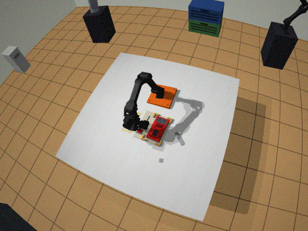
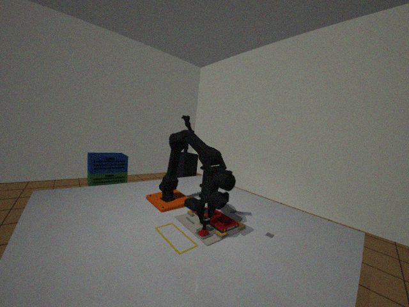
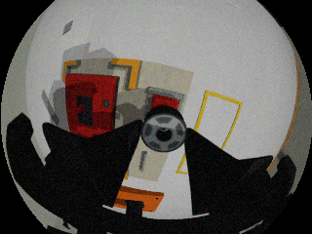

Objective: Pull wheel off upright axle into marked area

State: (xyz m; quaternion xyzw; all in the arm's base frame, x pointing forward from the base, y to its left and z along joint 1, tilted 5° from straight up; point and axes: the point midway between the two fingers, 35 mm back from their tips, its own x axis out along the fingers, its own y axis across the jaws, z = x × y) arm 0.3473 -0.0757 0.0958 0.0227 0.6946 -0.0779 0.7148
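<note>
Now: the upright axle 40 mm below my gripper tip. Also, from my gripper tip: grey bar (320 mm to the left, 70 mm below).
</note>
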